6 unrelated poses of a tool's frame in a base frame.
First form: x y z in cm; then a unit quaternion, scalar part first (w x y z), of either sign.
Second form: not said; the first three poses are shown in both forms.
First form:
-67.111, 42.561, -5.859, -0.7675, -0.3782, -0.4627, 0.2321
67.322, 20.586, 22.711, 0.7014, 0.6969, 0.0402, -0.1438
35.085, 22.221, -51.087, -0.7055, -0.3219, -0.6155, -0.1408
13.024, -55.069, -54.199, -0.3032, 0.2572, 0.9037, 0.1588
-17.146, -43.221, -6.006, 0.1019, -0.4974, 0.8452, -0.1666
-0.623, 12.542, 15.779, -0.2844, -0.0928, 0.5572, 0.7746
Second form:
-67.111, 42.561, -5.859, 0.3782, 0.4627, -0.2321, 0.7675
67.322, 20.586, 22.711, 0.6969, 0.0402, -0.1438, 0.7014
35.085, 22.221, -51.087, 0.3219, 0.6155, 0.1408, 0.7055
13.024, -55.069, -54.199, -0.2572, -0.9037, -0.1588, 0.3032
-17.146, -43.221, -6.006, -0.4974, 0.8452, -0.1666, 0.1019
-0.623, 12.542, 15.779, 0.0928, -0.5572, -0.7746, 0.2844

